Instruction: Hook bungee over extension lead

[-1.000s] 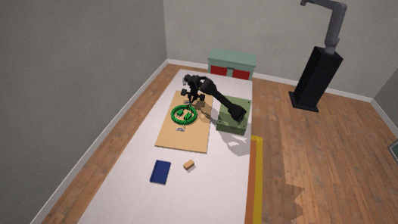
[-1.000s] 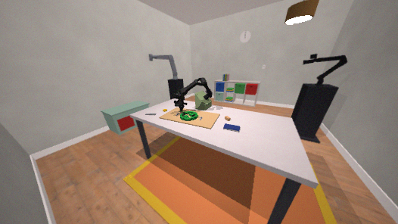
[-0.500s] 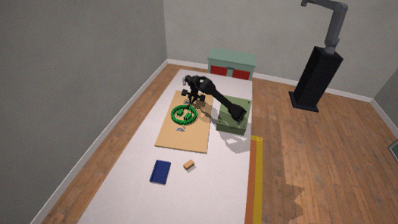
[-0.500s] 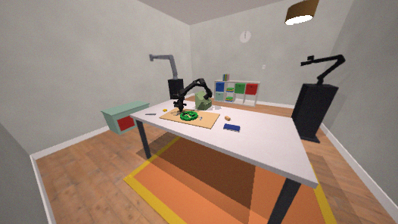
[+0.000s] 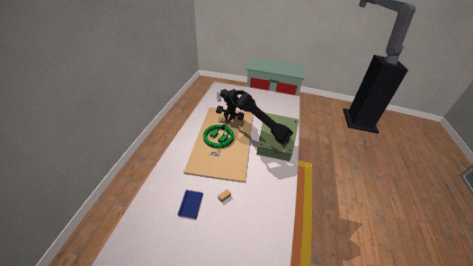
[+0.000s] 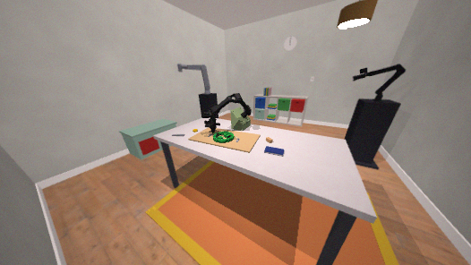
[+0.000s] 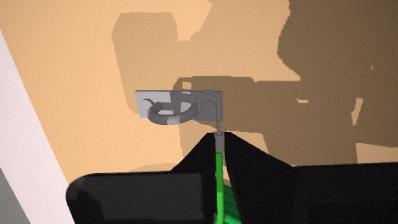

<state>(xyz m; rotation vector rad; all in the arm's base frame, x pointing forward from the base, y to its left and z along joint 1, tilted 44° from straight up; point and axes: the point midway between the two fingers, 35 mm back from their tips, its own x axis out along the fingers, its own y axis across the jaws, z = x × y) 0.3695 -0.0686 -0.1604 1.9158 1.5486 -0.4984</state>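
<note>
The green extension lead is 140 mm to the left of my hand, 30 mm below it and 30 mm ahead of it. Round my hand: yellow disc 260 mm to the right, 50 mm below; tan block 540 mm to the left, 120 mm behind, 40 mm below.
</note>
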